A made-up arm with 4 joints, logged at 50 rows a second.
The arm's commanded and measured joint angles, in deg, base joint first. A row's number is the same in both.
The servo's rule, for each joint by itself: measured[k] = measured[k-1] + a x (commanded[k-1-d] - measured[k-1]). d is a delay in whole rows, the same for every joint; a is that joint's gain. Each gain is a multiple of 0.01, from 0.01 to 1. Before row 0 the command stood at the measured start. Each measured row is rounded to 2 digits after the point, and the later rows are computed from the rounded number. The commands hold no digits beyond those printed.
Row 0, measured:
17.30 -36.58 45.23 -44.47
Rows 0 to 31, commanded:
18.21 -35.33 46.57 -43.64
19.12 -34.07 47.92 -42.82
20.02 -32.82 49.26 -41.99
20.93 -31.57 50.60 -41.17
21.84 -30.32 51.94 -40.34
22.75 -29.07 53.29 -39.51
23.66 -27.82 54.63 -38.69
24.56 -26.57 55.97 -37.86
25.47 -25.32 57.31 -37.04
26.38 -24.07 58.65 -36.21
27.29 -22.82 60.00 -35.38
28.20 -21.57 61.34 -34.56
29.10 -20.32 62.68 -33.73
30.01 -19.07 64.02 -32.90
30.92 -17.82 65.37 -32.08
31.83 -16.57 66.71 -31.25
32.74 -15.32 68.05 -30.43
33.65 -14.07 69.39 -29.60
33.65 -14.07 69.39 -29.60
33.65 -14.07 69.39 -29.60
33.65 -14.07 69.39 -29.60
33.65 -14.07 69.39 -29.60
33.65 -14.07 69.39 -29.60
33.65 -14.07 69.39 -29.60
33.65 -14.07 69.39 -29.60
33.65 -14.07 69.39 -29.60
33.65 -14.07 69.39 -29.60
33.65 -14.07 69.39 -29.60
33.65 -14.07 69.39 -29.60
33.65 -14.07 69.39 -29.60
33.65 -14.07 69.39 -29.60
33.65 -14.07 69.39 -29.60
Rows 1 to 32, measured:
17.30 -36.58 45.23 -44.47
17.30 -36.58 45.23 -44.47
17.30 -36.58 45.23 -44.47
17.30 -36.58 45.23 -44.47
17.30 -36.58 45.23 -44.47
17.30 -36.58 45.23 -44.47
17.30 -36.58 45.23 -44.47
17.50 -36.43 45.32 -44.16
17.86 -36.15 45.50 -43.66
18.34 -35.75 45.76 -43.04
18.91 -35.25 46.10 -42.35
19.55 -34.66 46.51 -41.61
20.25 -33.99 46.98 -40.83
21.00 -33.25 47.52 -40.04
21.78 -32.45 48.11 -39.23
22.59 -31.59 48.75 -38.42
23.42 -30.69 49.44 -37.60
24.27 -29.75 50.18 -36.78
25.13 -28.77 50.96 -35.96
26.00 -27.76 51.78 -35.13
26.88 -26.72 52.64 -34.30
27.77 -25.65 53.53 -33.48
28.66 -24.56 54.45 -32.65
29.56 -23.45 55.40 -31.83
30.46 -22.32 56.38 -31.00
31.16 -21.33 57.29 -30.48
31.71 -20.46 58.14 -30.15
32.14 -19.69 58.93 -29.95
32.47 -19.02 59.66 -29.82
32.73 -18.43 60.34 -29.74
32.93 -17.91 60.97 -29.69
33.09 -17.45 61.56 -29.66
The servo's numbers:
d 7
a 0.22 0.12 0.07 0.37

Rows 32 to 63, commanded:
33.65 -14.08 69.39 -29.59
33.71 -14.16 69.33 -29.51
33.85 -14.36 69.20 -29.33
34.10 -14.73 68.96 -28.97
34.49 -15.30 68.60 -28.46
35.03 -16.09 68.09 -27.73
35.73 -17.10 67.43 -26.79
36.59 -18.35 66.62 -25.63
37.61 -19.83 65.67 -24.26
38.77 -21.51 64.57 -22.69
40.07 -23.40 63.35 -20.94
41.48 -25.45 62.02 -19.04
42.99 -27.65 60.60 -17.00
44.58 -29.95 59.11 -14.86
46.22 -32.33 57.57 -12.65
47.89 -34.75 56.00 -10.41
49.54 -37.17 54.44 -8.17
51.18 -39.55 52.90 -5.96
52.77 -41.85 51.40 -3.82
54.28 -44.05 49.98 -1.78
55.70 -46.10 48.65 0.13
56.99 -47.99 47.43 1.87
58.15 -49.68 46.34 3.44
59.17 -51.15 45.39 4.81
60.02 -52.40 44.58 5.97
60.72 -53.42 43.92 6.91
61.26 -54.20 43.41 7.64
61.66 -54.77 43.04 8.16
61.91 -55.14 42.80 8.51
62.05 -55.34 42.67 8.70
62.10 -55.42 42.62 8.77
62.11 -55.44 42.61 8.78
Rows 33 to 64, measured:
33.21 -17.04 62.11 -29.64
33.31 -16.68 62.62 -29.63
33.38 -16.37 63.09 -29.62
33.44 -16.09 63.53 -29.61
33.49 -15.85 63.94 -29.61
33.53 -15.64 64.32 -29.61
33.56 -15.45 64.67 -29.61
33.58 -15.29 65.00 -29.60
33.61 -15.15 65.30 -29.57
33.66 -15.06 65.57 -29.48
33.76 -15.02 65.81 -29.29
33.92 -15.05 66.01 -28.98
34.16 -15.17 66.16 -28.52
34.51 -15.40 66.25 -27.88
34.97 -15.75 66.28 -27.05
35.55 -16.24 66.24 -26.02
36.26 -16.87 66.12 -24.79
37.10 -17.65 65.93 -23.37
38.06 -18.59 65.66 -21.77
39.14 -19.68 65.31 -20.01
40.34 -20.91 64.88 -18.10
41.63 -22.28 64.37 -16.08
43.01 -23.78 63.78 -13.98
44.45 -25.39 63.13 -11.83
45.93 -27.09 62.41 -9.66
47.43 -28.86 61.64 -7.50
48.94 -30.68 60.82 -5.38
50.43 -32.53 59.97 -3.34
51.87 -34.39 59.09 -1.41
53.25 -36.22 58.20 0.38
54.55 -38.01 57.30 2.02
55.75 -39.74 56.41 3.48

